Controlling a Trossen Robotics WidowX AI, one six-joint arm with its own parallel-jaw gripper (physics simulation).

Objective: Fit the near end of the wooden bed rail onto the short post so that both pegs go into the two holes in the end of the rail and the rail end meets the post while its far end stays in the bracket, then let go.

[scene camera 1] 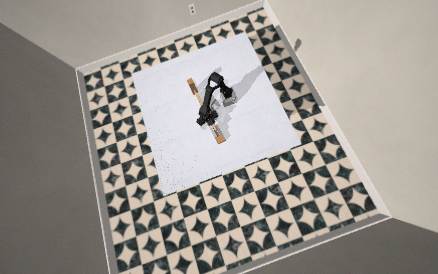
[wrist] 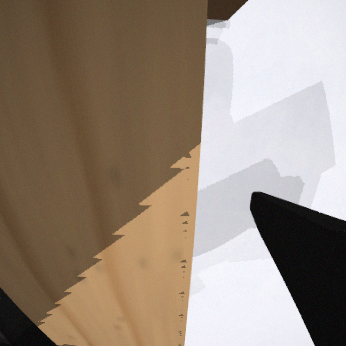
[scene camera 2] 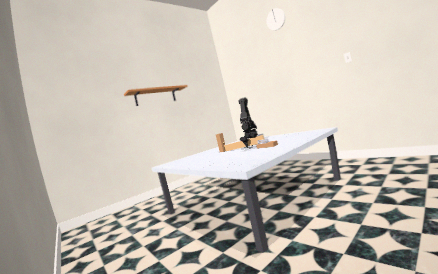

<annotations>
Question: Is the gripper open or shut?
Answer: Open.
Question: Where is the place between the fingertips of the gripper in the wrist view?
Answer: At 183, 201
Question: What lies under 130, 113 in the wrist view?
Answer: A wooden bed rail.
</annotations>
